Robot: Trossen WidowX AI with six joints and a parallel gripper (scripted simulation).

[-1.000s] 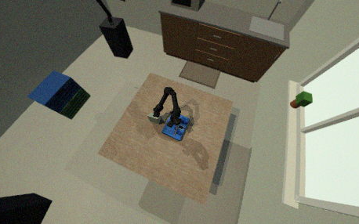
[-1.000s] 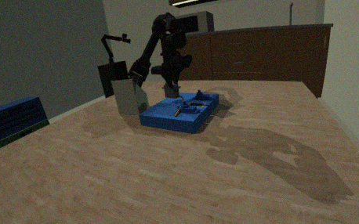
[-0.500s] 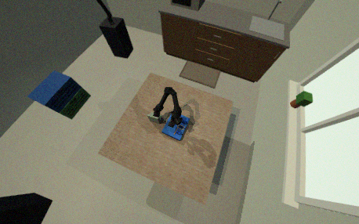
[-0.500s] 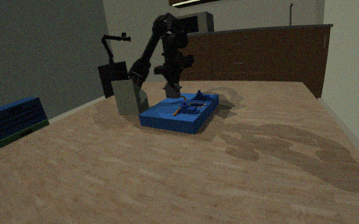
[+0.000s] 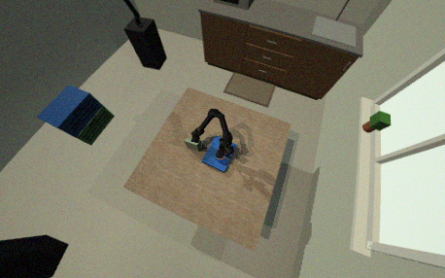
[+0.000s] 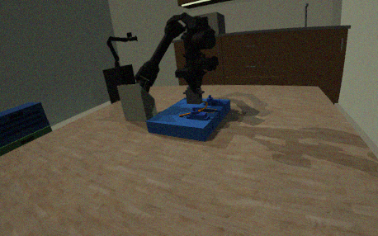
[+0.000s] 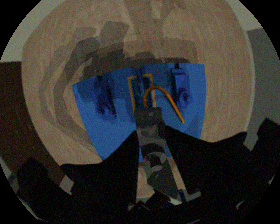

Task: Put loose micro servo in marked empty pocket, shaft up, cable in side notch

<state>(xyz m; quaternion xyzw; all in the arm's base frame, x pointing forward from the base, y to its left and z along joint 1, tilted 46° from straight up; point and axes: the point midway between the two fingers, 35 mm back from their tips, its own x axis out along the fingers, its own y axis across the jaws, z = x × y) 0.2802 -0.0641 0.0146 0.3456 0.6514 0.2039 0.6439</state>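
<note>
My gripper tip is 70 mm past the blue deck, 10 mm to the right of it and 100 mm above it.
</note>
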